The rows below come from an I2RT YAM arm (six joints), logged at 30 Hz.
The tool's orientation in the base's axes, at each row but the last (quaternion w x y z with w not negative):
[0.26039, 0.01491, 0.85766, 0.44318]
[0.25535, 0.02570, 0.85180, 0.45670]
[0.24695, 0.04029, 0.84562, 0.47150]
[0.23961, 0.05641, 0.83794, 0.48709]
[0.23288, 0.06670, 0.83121, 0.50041]
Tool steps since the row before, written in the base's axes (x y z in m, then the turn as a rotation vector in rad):
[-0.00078, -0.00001, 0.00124, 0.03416, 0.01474, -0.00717]
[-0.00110, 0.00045, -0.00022, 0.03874, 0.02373, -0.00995]
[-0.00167, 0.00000, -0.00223, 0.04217, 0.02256, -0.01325]
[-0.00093, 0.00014, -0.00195, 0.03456, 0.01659, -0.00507]
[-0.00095, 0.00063, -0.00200, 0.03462, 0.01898, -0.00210]
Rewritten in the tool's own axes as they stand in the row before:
[0.00013, 0.00111, -0.00095, -0.02263, -0.00357, 0.03018]
[0.00117, 0.00030, -0.00006, -0.02297, -0.00141, 0.04041]
[0.00231, -0.00155, 0.00021, -0.02507, -0.00532, 0.04250]
[0.00154, -0.00144, 0.00049, -0.02317, -0.00046, 0.03095]
[0.00170, -0.00130, 0.00085, -0.02336, 0.00326, 0.03173]

